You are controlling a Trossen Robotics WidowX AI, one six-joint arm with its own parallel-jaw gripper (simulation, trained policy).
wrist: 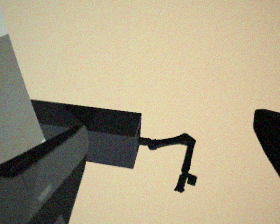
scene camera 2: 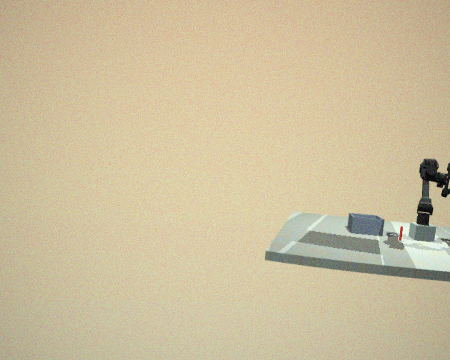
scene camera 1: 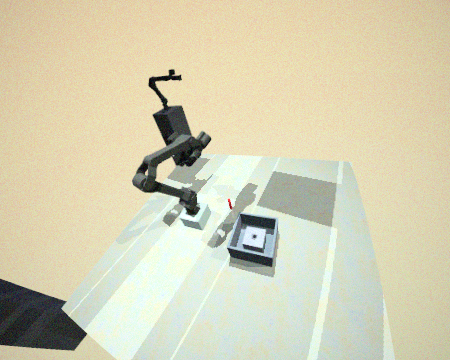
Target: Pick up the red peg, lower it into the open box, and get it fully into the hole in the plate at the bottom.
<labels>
grey-blue box: scene camera 2; scene camera 1; not seen in the wrist view (out of frame)
same spot on grey-blue box: [scene camera 1: 235,248] = [scene camera 2: 372,215]
</labels>
